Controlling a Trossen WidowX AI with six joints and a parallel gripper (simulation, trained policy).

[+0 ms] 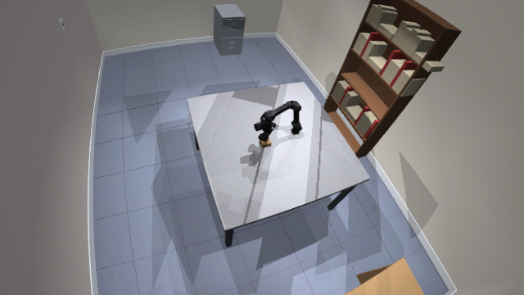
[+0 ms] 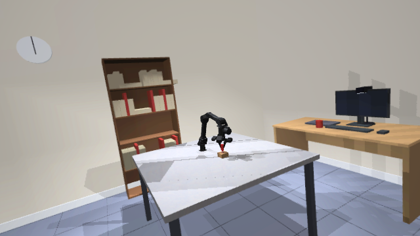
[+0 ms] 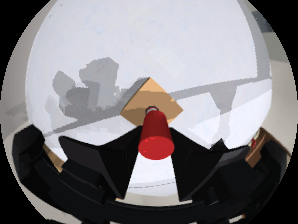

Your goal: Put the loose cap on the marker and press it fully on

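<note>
Right now my gripper tip is 60 mm above the wooden holder block. Round my gripper tip: red cap 10 mm above.
</note>
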